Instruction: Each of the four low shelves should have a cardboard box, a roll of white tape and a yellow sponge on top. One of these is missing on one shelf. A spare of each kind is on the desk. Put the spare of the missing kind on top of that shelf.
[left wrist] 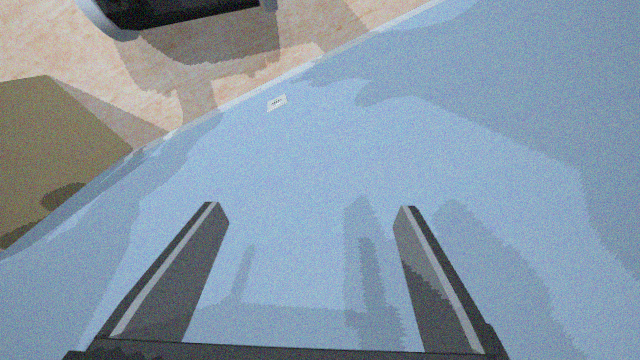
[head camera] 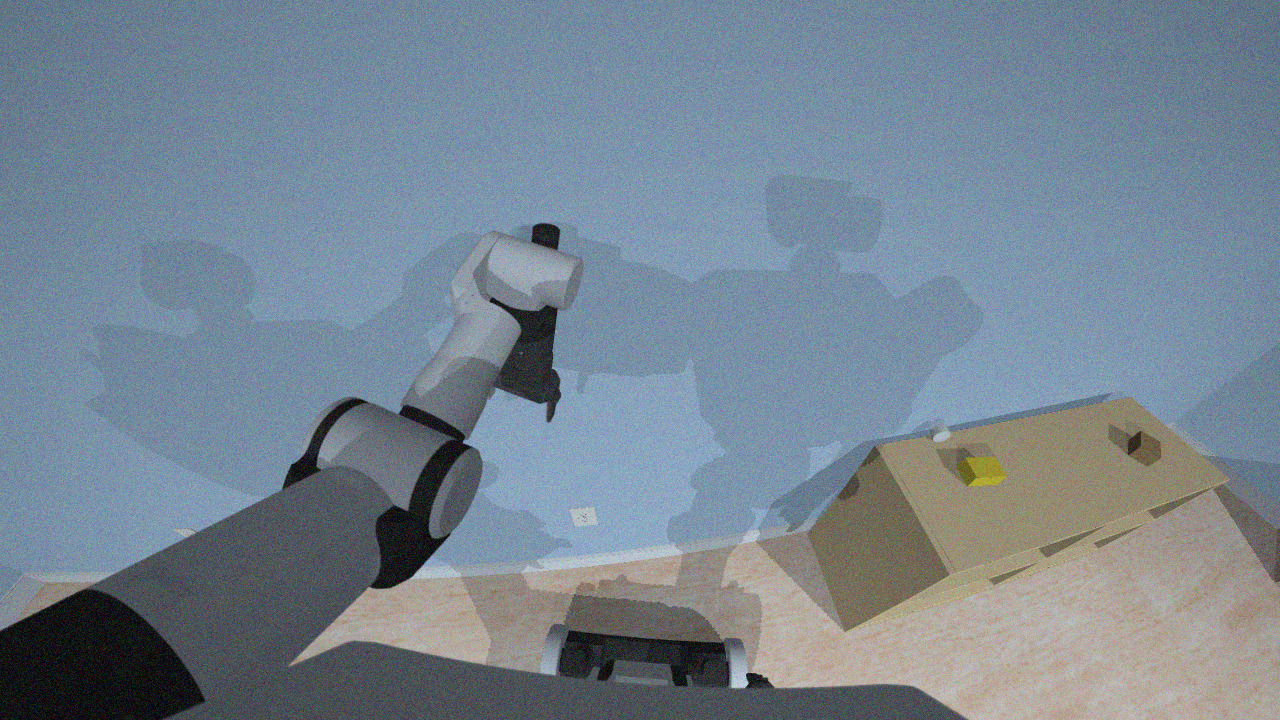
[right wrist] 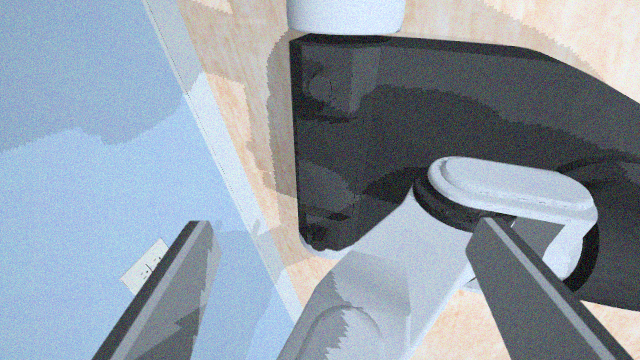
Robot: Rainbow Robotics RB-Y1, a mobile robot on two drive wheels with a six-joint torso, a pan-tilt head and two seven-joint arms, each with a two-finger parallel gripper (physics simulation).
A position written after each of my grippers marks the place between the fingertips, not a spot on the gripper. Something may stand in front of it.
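Note:
There's a cardboard box (head camera: 1145, 449) here, and I can see a yellow sponge (head camera: 978, 471) too. As for the grippers, my right gripper (right wrist: 343, 236) is in sight, and so is my left gripper (head camera: 519, 406), with the left gripper (left wrist: 309, 214) showing there as well.

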